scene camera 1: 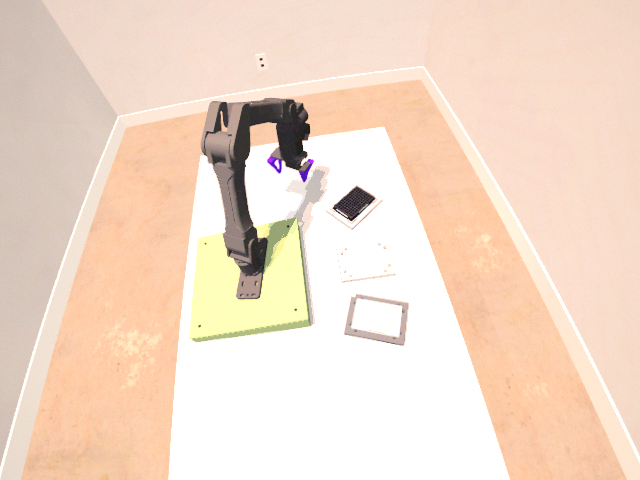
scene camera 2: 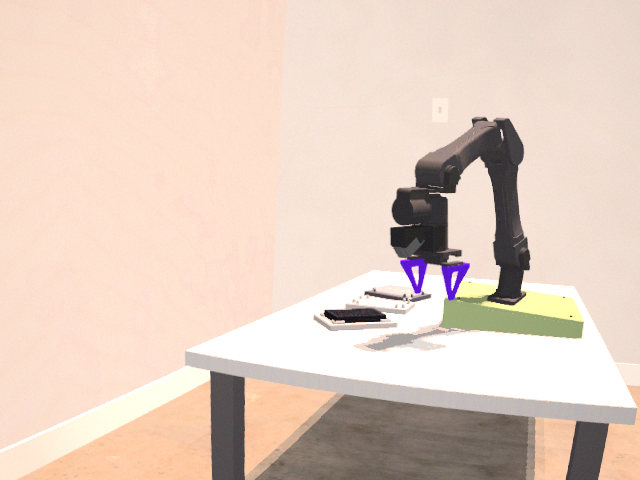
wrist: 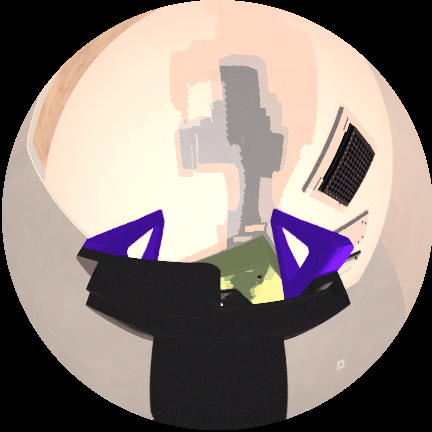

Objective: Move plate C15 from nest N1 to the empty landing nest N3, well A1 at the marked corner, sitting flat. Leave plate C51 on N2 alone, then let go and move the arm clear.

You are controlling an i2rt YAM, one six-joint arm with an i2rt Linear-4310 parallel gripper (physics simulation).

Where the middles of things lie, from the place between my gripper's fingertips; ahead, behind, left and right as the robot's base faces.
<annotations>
The black perforated plate [scene camera 1: 357,200] is 21 cm ahead of my hand, 6 cm to the right of it and 8 cm below it. Also, from my hand: nest [scene camera 2: 383,305] 24 cm ahead, 28 cm to the right, 8 cm below.
</annotations>
